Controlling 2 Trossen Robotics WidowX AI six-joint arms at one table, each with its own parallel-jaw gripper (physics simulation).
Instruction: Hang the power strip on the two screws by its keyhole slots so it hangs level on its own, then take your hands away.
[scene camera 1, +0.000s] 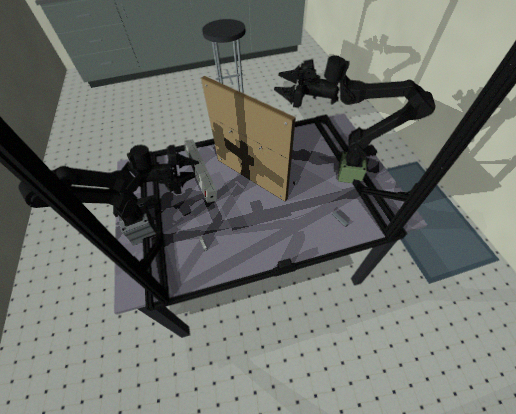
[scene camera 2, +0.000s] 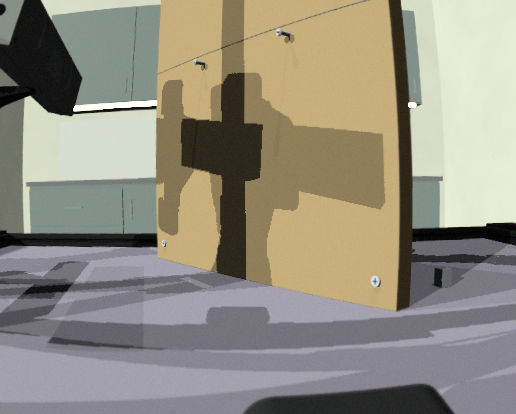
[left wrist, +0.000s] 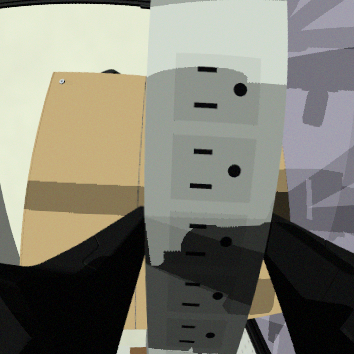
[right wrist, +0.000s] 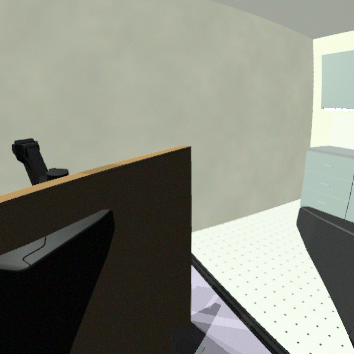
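Note:
The power strip is pale grey with a row of outlets facing the left wrist camera. My left gripper is shut on it across its width, holding it above the table to the left of the board, apart from it. The keyhole slots are hidden. The tan board stands upright. Two screws stick out of its face, a left screw and a right screw. My right gripper is open and empty, high behind the board.
A small grey block lies on the table at the right, and a small pale piece lies near the front left. Dark frame posts and rails edge the table. A stool stands behind. Part of the left arm shows at scene camera 2's upper left.

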